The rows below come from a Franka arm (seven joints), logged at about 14 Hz.
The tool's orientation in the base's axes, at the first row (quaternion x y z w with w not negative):
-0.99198 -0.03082 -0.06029 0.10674
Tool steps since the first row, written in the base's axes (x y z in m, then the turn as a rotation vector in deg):
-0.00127 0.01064 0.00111 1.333 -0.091 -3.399
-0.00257 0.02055 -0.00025 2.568 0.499 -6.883
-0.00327 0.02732 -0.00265 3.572 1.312 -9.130
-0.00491 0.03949 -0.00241 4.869 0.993 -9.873
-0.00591 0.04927 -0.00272 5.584 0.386 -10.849
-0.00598 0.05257 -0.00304 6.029 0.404 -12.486
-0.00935 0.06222 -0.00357 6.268 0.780 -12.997
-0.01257 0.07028 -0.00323 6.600 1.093 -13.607
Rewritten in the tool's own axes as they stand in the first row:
-0.00060 -0.01070 0.00107 0.887 0.895 3.428
-0.00159 -0.02018 0.00438 1.700 1.135 7.074
-0.00226 -0.02634 0.00809 2.450 0.884 9.542
-0.00326 -0.03838 0.01029 3.626 1.446 10.341
-0.00382 -0.04793 0.01259 4.182 2.294 11.237
-0.00377 -0.05108 0.01360 4.418 2.650 12.879
-0.00671 -0.06063 0.01581 4.608 2.407 13.483
-0.00947 -0.06880 0.01686 4.875 2.253 14.180

